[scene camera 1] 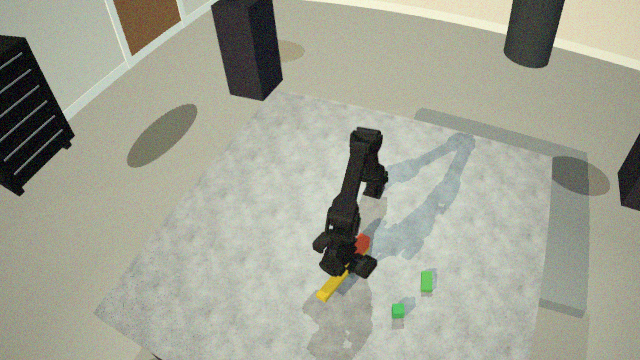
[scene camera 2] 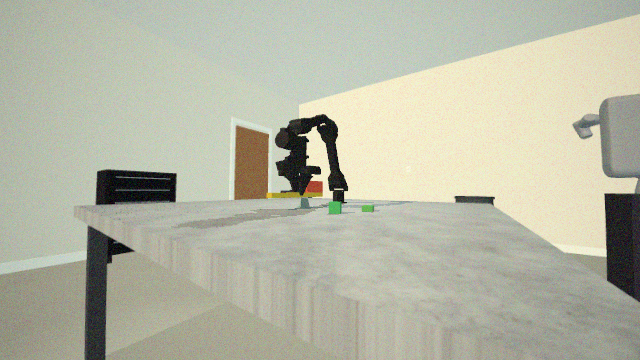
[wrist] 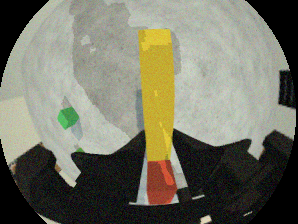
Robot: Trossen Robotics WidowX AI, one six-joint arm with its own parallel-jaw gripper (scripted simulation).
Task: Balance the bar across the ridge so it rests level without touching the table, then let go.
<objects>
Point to a yellow bar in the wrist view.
156,54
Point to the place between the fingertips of my gripper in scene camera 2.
At 298,195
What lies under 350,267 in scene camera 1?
My gripper.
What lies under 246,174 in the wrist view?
My gripper.
</objects>
